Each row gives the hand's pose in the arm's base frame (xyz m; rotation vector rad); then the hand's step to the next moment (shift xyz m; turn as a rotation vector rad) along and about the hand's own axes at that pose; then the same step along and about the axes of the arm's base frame.
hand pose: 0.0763 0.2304 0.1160 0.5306 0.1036 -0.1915
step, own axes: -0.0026 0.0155 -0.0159 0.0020 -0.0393 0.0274
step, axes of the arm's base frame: -0.0001 0.0216 -0.0056 -0.0049 -0.0475 0.0039
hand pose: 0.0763 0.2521 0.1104 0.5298 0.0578 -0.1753
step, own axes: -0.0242 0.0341 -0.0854 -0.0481 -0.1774 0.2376
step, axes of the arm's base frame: -0.0184 0.0759 -0.0542 -0.0772 -0.2638 0.1213
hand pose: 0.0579 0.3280 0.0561 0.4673 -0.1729 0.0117
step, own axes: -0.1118 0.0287 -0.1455 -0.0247 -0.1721 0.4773
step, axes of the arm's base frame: -0.0879 0.0942 -0.1338 -0.0935 -0.3674 0.3381
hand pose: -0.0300 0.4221 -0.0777 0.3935 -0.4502 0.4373
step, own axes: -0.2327 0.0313 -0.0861 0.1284 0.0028 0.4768
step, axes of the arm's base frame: -0.1758 -0.0079 -0.1777 -0.0535 -0.1731 0.4593
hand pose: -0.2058 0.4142 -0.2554 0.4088 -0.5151 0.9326
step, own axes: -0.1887 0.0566 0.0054 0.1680 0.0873 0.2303
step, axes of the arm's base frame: -0.1414 -0.0950 -0.0991 -0.0457 0.0311 0.2930
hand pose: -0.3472 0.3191 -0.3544 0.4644 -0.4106 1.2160
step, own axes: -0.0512 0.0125 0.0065 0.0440 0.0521 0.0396
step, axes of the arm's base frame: -0.0274 -0.0406 -0.0205 -0.0387 0.0276 0.0629
